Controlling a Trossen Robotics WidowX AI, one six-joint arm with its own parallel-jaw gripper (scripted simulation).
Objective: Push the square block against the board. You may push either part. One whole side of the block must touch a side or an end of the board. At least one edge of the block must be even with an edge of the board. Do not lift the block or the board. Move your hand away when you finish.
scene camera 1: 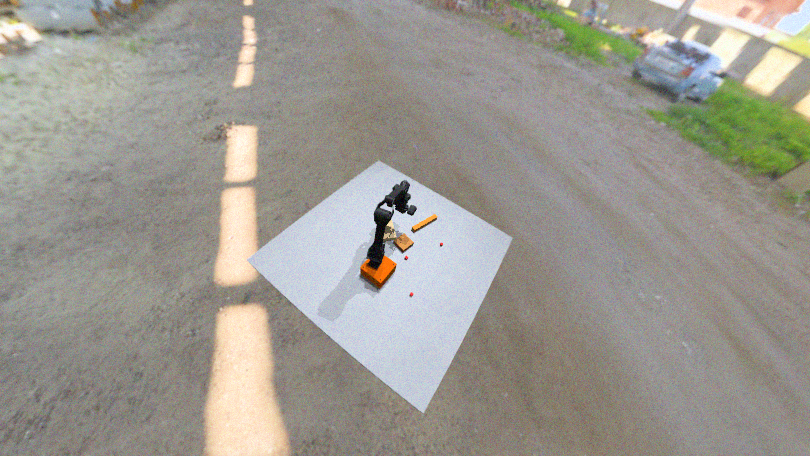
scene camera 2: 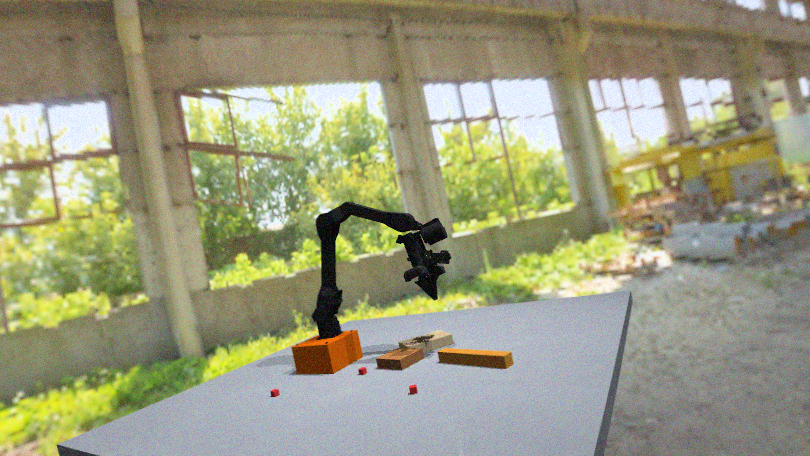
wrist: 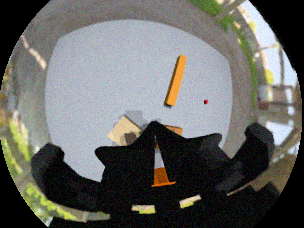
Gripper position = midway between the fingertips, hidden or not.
Note:
The gripper (scene camera 2: 435, 299) is shut, with nothing in its grasp. Also in view: a square block (scene camera 2: 399, 359), a board (scene camera 2: 503, 359) and a beige block (scene camera 2: 437, 339).
The gripper shows as well in the wrist view (wrist: 153, 123).

